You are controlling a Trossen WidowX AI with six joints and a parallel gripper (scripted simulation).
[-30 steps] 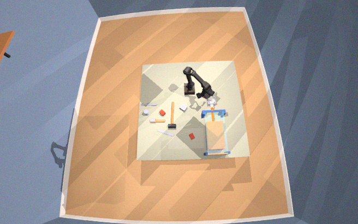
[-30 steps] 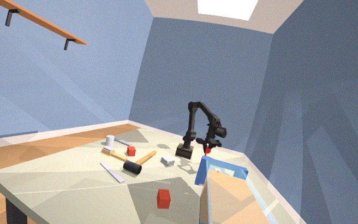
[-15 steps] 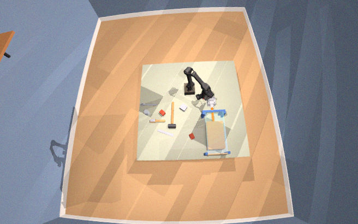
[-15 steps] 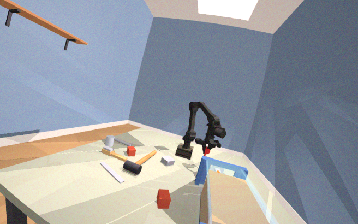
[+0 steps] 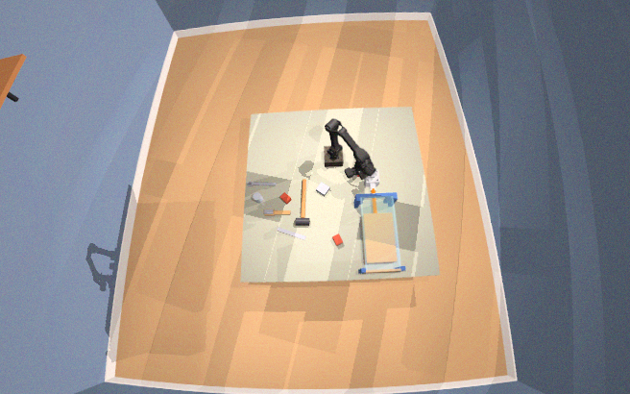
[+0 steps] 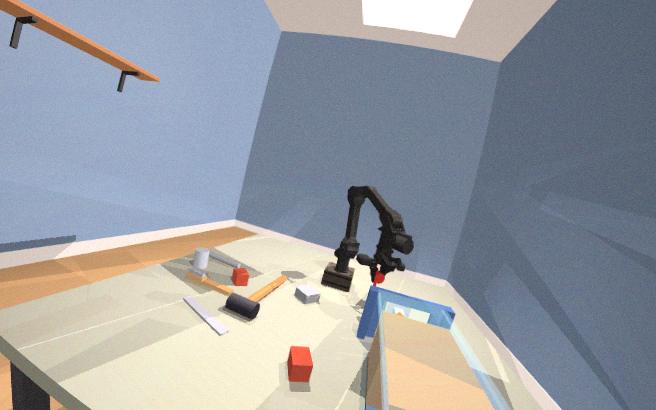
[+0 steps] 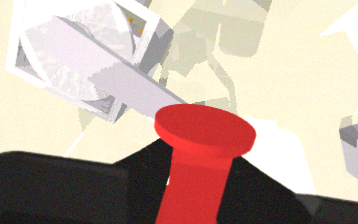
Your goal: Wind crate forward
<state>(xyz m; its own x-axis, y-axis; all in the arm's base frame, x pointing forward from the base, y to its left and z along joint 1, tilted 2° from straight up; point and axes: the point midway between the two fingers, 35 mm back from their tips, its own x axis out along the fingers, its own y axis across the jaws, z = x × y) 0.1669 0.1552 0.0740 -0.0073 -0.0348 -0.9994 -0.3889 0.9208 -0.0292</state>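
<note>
The crank arm lies 40 mm to the left of my gripper tip and 10 mm below it. From my gripper tip the other things lie so: blue steel frame (170 mm ahead, 100 mm to the left, 10 mm below); white hand winch (90 mm to the left, 80 mm below, 10 mm behind); red knob (20 mm above).
</note>
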